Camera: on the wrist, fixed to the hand. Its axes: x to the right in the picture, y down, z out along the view.
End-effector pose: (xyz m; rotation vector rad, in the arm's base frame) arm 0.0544 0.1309 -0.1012 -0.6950 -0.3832 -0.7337
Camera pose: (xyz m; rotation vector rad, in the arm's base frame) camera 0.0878 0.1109 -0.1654 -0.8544 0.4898 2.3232
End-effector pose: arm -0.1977 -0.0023 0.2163 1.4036 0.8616 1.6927
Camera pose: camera -0.2646 -0.0262 0.2406 -1.0498 1.5603 -0.7485
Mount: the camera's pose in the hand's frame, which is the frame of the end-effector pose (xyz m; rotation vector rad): -0.0023 0.0415 -0.0625 -0.2487 -0.5828 3.0208
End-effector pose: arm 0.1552 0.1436 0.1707 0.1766 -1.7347 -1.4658
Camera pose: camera 0.2143 0.1109 0.2035 -2.0167 -0.2952 0.7990
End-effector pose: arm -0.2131 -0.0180 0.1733 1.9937 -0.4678 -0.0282
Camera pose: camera -0.2143 0.0206 0.2376 -0.6436 -2.7797 1.0186
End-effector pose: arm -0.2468 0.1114 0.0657 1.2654 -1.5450 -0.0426
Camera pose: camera -0.2299 0.1655 0.1149 2.0392 1.9513 -1.1475
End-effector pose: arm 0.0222 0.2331 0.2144 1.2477 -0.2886 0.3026
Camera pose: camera 0.0075 0.3046 0.2318 0.4521 2.1697 -1.9507
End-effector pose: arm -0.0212 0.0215 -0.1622 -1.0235 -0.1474 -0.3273
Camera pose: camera -0.0114 -0.0118 -0.2288 -0.5261 0.9490 2.6829
